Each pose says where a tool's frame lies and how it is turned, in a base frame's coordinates. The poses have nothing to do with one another.
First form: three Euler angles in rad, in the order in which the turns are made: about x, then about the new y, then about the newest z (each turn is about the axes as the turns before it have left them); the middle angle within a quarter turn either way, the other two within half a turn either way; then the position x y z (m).
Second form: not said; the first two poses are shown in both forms.
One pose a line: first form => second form
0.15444 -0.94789 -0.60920 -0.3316 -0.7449 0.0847 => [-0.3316 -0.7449 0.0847], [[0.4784 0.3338 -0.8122], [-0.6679 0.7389 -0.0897], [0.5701 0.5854 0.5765]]
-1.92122 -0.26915 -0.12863 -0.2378 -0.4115 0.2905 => [-0.2378 -0.4115 0.2905], [[0.9560 0.1237 -0.2659], [0.2917 -0.3084 0.9054], [0.0299 -0.9432 -0.3309]]
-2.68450 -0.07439 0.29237 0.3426 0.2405 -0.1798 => [0.3426 0.2405 -0.1798], [[0.9549 -0.2874 -0.0743], [-0.2272 -0.8687 0.4401], [-0.1911 -0.4034 -0.8949]]
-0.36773 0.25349 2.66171 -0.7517 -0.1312 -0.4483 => [-0.7517 -0.1312 -0.4483], [[-0.8587 -0.4469 0.2508], [0.5108 -0.7861 0.3480], [0.0416 0.4269 0.9033]]
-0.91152 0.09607 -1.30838 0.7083 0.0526 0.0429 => [0.7083 0.0526 0.0429], [[0.2582 0.9613 0.0959], [-0.6112 0.0857 0.7868], [0.7481 -0.2618 0.6097]]
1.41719 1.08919 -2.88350 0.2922 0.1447 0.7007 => [0.2922 0.1447 0.7007], [[-0.4479 0.1182 0.8863], [-0.8859 0.0756 -0.4577], [-0.1211 -0.9901 0.0709]]
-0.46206 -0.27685 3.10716 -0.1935 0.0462 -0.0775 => [-0.1935 0.0462 -0.0775], [[-0.9614 -0.0331 -0.2733], [-0.0910 -0.8988 0.4288], [-0.2599 0.4371 0.8611]]
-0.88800 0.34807 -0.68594 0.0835 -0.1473 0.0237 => [0.0835 -0.1473 0.0237], [[0.7274 0.5954 0.3411], [-0.6044 0.3206 0.7293], [0.3249 -0.7367 0.5931]]
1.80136 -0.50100 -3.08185 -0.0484 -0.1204 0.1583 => [-0.0484 -0.1204 0.1583], [[-0.8755 0.0524 -0.4803], [0.4804 0.2002 -0.8539], [0.0514 -0.9784 -0.2004]]
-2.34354 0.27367 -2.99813 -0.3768 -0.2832 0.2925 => [-0.3768 -0.2832 0.2925], [[-0.9529 0.1377 0.2703], [0.2913 0.6633 0.6894], [-0.0844 0.7356 -0.6721]]
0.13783 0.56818 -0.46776 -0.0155 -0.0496 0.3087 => [-0.0155 -0.0496 0.3087], [[0.7523 0.3800 0.5381], [-0.3806 0.9175 -0.1158], [-0.5377 -0.1177 0.8349]]
